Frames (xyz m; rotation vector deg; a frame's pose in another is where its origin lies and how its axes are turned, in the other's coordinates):
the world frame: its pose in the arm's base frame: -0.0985 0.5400 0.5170 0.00 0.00 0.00
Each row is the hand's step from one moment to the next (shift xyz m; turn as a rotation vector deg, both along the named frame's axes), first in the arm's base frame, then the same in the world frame.
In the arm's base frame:
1: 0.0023 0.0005 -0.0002 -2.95 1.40 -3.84
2: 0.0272 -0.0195 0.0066 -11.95 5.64 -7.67
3: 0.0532 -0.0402 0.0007 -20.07 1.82 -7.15
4: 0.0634 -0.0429 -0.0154 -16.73 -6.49 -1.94
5: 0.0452 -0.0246 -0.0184 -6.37 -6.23 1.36
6: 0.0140 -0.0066 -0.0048 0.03 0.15 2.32
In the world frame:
1: 0.0023 0.0005 -0.0002 -2.95 1.40 -3.84
2: 0.0272 -0.0195 0.0066 -11.95 5.64 -7.67
3: 0.0532 -0.0402 0.0007 -20.07 1.82 -7.15
4: 0.0634 -0.0429 -0.0154 -16.73 -6.49 -1.94
5: 0.0452 -0.0246 -0.0184 -6.37 -6.23 1.36
6: 0.0140 -0.0066 -0.0048 0.03 0.15 2.32

